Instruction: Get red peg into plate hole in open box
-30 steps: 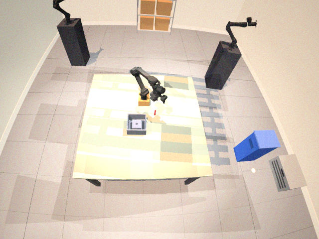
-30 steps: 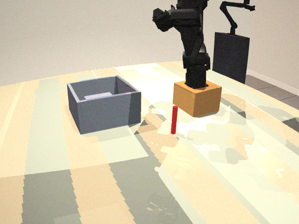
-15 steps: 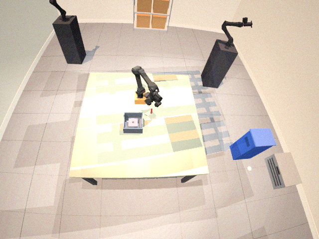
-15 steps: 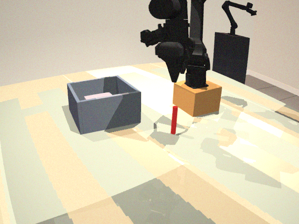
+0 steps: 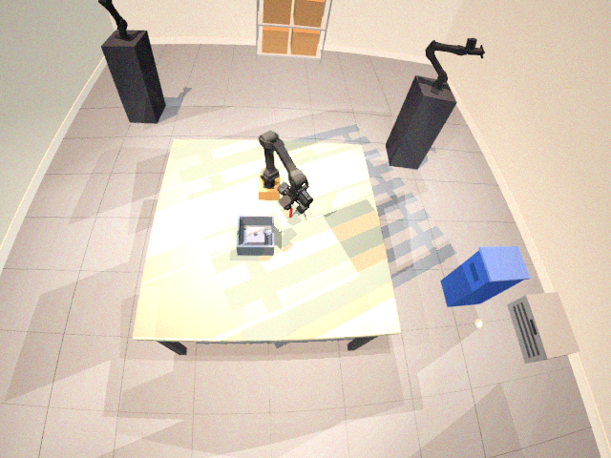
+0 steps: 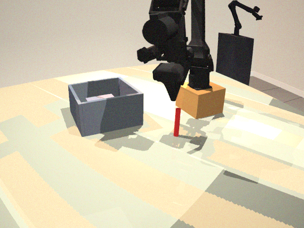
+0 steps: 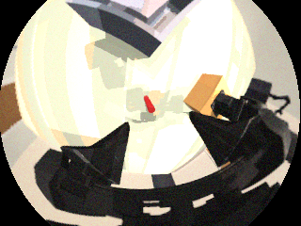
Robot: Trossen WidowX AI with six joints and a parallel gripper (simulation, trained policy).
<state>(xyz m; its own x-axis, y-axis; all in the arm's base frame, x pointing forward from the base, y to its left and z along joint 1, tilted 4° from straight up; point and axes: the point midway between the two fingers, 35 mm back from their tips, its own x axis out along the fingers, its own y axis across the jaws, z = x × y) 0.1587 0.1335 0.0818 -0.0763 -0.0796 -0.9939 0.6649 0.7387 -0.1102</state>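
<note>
Now: the red peg 80 mm below my gripper tip and 10 mm to the left of it. Also, from my gripper tip: grey box: 170 mm to the right, 160 mm ahead, 100 mm below.
</note>
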